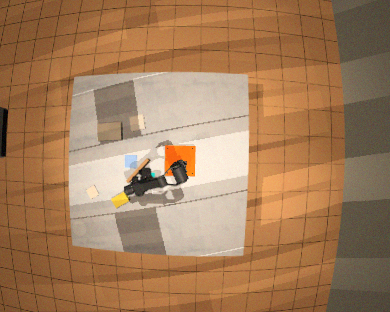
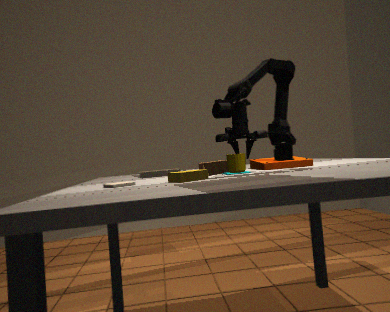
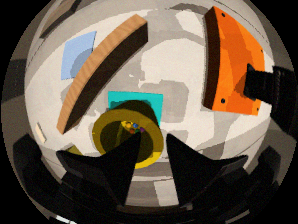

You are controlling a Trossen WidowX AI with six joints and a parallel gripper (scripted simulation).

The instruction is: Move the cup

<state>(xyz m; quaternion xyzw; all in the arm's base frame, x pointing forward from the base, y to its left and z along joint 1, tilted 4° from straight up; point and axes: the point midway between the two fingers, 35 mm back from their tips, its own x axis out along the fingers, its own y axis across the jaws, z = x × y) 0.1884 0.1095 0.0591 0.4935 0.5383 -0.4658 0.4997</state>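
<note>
The olive-yellow cup lies 2 cm ahead of my gripper tip and 1 cm below it. From my gripper tip the other things lie so: light blue pad (17 cm ahead, 10 cm to the right, 6 cm below); long wooden bar (10 cm ahead, 5 cm to the right, 3 cm below); teal pad (3 cm ahead, 6 cm below).
</note>
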